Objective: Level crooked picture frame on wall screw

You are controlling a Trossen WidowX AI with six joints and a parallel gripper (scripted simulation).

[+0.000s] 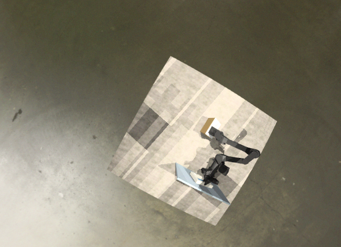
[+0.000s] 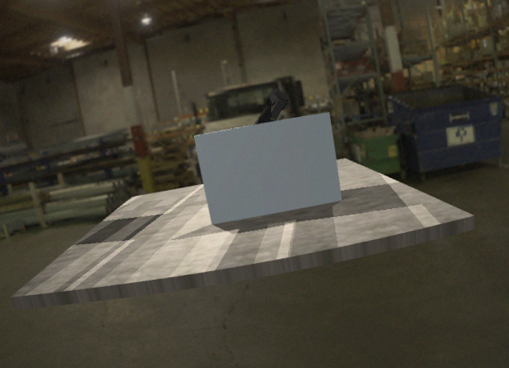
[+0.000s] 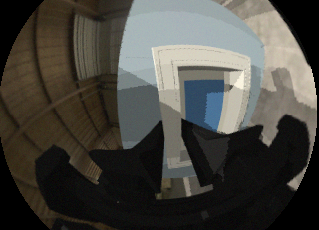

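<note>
Now: the picture frame 10 mm to the right of my gripper tip and 50 mm below it. Also, from my gripper tip: pale blue wall panel (20 mm ahead, 80 mm below).
</note>
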